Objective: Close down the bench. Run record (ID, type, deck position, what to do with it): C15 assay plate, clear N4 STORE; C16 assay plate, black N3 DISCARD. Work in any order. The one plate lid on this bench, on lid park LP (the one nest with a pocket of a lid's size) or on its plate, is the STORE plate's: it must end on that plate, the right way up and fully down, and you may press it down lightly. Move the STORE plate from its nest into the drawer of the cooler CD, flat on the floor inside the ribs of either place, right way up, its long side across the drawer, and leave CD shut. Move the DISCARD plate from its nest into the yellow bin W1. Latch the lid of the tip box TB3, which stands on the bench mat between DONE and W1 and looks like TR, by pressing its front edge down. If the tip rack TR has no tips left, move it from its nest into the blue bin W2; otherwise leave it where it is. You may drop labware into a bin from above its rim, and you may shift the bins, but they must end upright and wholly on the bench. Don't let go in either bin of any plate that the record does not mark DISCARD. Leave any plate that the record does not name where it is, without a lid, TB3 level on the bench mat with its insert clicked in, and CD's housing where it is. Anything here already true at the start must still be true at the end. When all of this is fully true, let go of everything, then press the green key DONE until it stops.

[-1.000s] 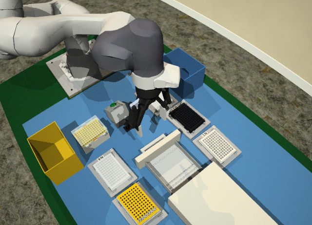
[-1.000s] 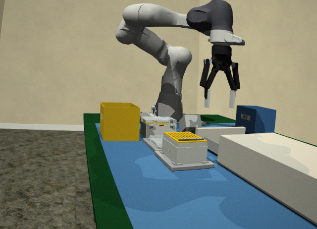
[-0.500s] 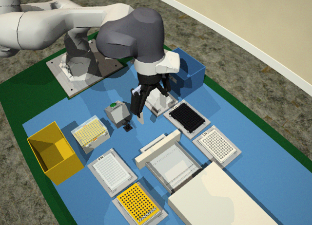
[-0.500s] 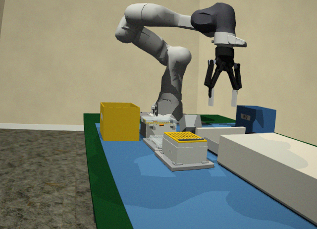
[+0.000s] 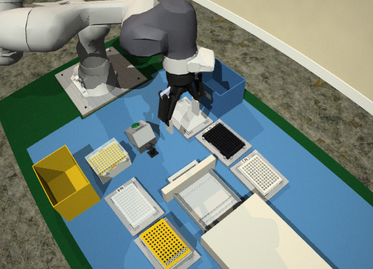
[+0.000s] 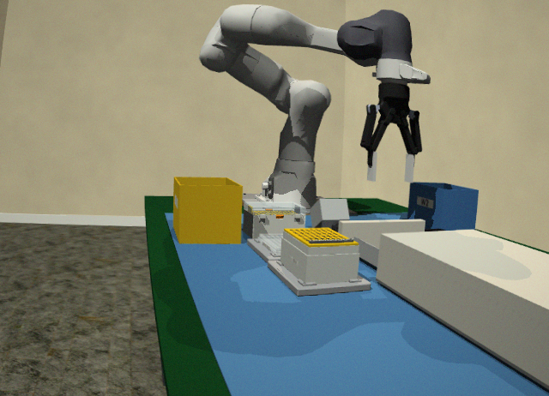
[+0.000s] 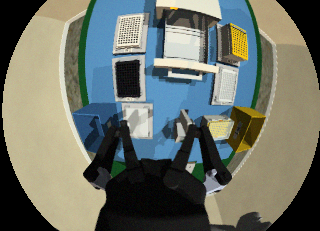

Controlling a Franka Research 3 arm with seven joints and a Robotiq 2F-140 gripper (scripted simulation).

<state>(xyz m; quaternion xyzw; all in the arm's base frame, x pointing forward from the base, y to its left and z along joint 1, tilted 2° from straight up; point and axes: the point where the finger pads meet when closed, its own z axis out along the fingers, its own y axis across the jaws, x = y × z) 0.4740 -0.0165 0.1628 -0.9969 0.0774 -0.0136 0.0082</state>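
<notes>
Right now the plate lid is 80 mm behind my hand, 100 mm to the left of it and 140 mm below it. Round my hand: green DONE key 160 mm behind, 70 mm to the right, 90 mm below; black plate 100 mm ahead, 100 mm to the left, 140 mm below; lid park 80 mm behind, 100 mm to the left, 150 mm below.
</notes>
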